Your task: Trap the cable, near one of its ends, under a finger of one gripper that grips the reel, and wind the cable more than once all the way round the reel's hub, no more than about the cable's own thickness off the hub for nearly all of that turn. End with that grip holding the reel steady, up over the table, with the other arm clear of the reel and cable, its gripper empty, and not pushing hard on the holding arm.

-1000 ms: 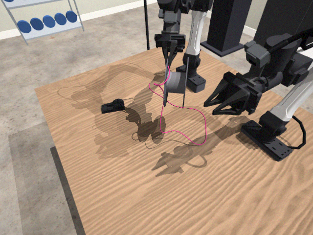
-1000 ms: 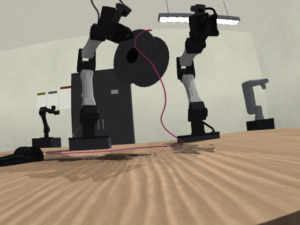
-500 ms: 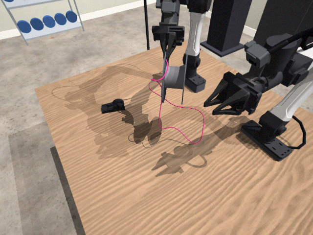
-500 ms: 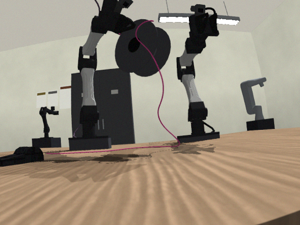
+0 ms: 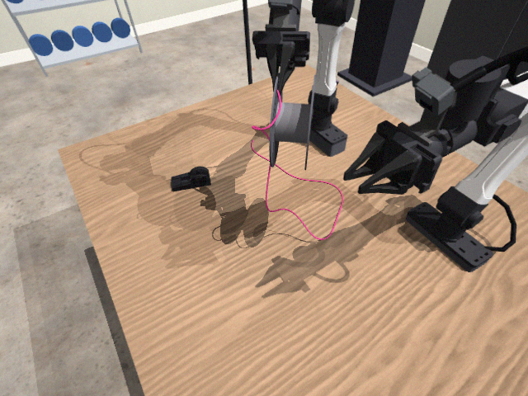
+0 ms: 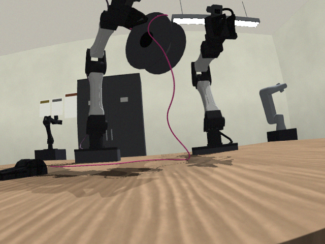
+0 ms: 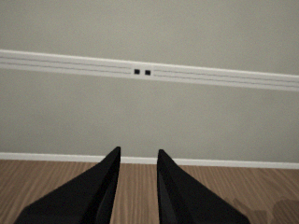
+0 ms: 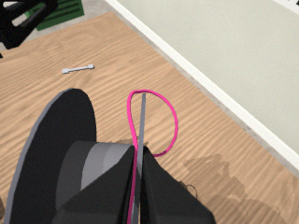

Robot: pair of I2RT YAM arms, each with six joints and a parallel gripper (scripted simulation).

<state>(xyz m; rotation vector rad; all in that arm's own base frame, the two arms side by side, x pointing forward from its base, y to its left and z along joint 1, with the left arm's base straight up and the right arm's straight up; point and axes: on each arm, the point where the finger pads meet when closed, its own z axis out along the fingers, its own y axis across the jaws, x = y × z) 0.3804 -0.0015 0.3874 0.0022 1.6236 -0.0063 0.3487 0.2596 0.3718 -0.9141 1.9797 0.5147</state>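
Right now my right hand is 70 mm above the dark grey reel, 20 mm to the right of it and 20 mm past it. Round my right hand: small grey tool 510 mm to the left, 420 mm below, 100 mm ahead; then small black device 400 mm below, 310 mm to the right, 130 mm ahead.
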